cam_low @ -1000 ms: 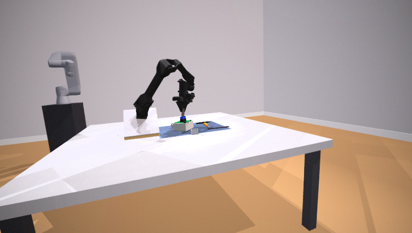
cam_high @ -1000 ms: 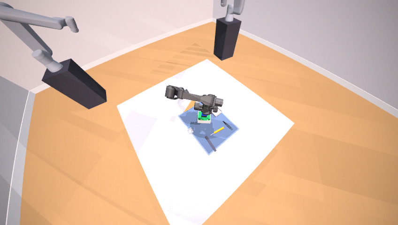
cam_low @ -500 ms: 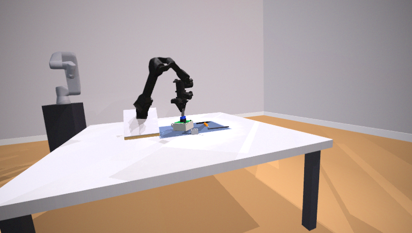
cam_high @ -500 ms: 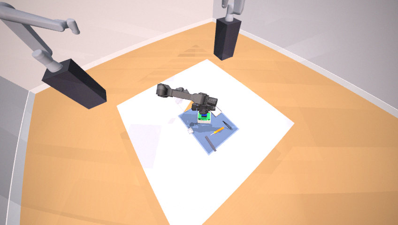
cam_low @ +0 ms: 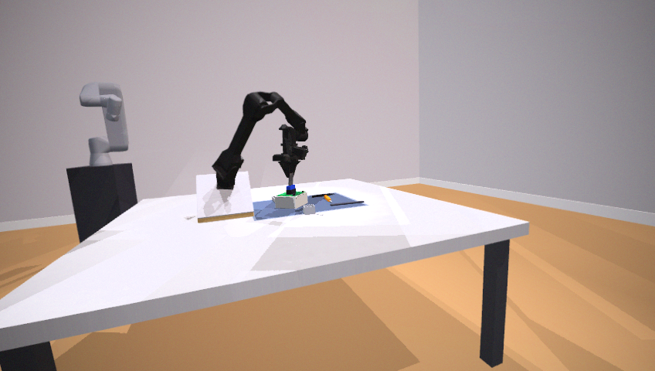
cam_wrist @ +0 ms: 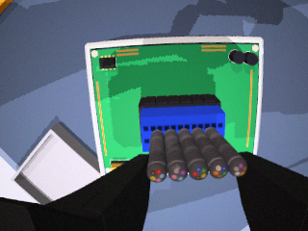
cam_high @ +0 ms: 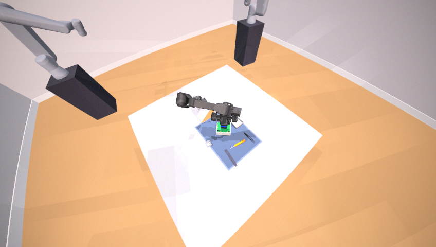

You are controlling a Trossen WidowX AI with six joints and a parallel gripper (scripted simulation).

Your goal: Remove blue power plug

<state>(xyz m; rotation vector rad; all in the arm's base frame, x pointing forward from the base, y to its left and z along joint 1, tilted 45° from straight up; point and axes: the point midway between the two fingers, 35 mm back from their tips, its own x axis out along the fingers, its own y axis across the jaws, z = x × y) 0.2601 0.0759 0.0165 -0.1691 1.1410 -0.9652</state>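
The blue power plug lies 4 cm below my gripper tip. Also, from my gripper tip: blue mat 13 cm below, 5 cm ahead, 1 cm to the left; dark bar 23 cm ahead, 12 cm below, 7 cm to the right.
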